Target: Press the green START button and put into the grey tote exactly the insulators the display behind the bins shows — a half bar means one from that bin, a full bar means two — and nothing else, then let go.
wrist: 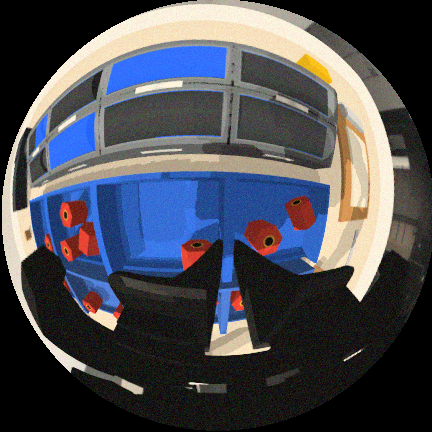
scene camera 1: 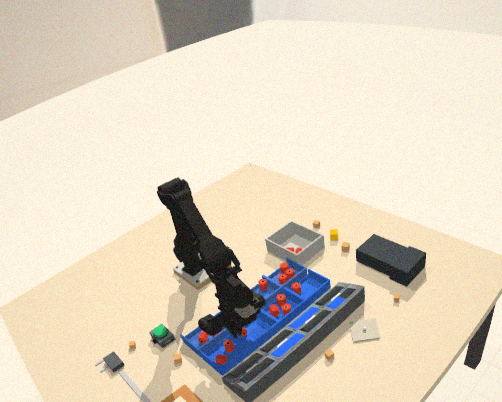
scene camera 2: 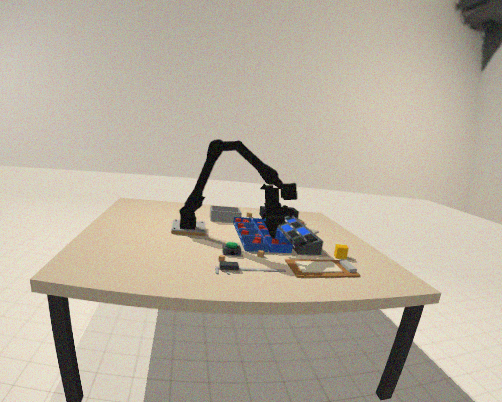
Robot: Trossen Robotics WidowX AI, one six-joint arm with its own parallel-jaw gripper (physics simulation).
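Places are measured from the arm's base along level axes (x ahead, y left, z up), in metres.
Where they show: gripper, fingertip midpoint: point(wrist: 226, 244) point(scene camera 1: 237, 336) point(scene camera 2: 273, 238); arm's base at its link origin: point(scene camera 1: 194, 267) point(scene camera 2: 187, 226).
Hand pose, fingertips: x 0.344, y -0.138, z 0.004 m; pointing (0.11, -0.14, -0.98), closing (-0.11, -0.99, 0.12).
Note:
Things, the pixels of their top centre, and the offset from my fingertips. "*": a spot on its surface instead.
- red insulator at its top centre: point(wrist: 197, 264) dx -0.014, dy +0.026, dz +0.004 m
- third insulator at its top centre: point(wrist: 308, 214) point(scene camera 1: 220, 356) dx +0.017, dy -0.081, dz +0.004 m
- grey tote at its top centre: point(scene camera 1: 294, 236) point(scene camera 2: 225, 208) dx -0.131, dy +0.413, dz +0.027 m
- green START button at its top centre: point(scene camera 1: 159, 329) point(scene camera 2: 232, 242) dx -0.196, dy -0.126, dz +0.014 m
- display at a spot on its surface: point(wrist: 229, 120) * dx +0.095, dy -0.007, dz +0.006 m
- black block at its top centre: point(scene camera 1: 390, 251) point(scene camera 2: 279, 208) dx +0.187, dy +0.501, dz +0.029 m
- wooden frame at its top centre: point(wrist: 363, 161) point(scene camera 2: 322, 264) dx +0.099, dy -0.288, dz -0.009 m
- dark plug at a spot on its surface: point(scene camera 1: 113, 361) point(scene camera 2: 231, 263) * dx -0.228, dy -0.287, dz -0.008 m
My gripper point(scene camera 1: 236, 334) point(scene camera 2: 273, 237) point(wrist: 226, 244) is down at the blue bins point(wrist: 166, 210), its fingers nearly together. A blue divider shows between the tips; no insulator does. A red insulator point(wrist: 196, 251) is outside the left fingertip, partly hidden. Another insulator point(wrist: 262, 237) lies right of the right fingertip, with a third insulator point(wrist: 301, 213) beyond. Red insulators show low inside the grey tote point(scene camera 1: 270, 250) point(scene camera 2: 225, 215). The green START button point(scene camera 1: 160, 331) point(scene camera 2: 231, 245) stands beside the bins. The display point(scene camera 1: 274, 371) point(wrist: 229, 120) shows blue in three cells.
A black block point(scene camera 1: 391, 259) stands behind the tote side of the display. Small orange cubes and a yellow cube point(scene camera 1: 334, 234) point(scene camera 2: 341, 251) lie about. A wooden frame point(scene camera 2: 322, 275) and a dark plug point(scene camera 1: 113, 361) point(scene camera 2: 229, 266) with a cable lie near the button end.

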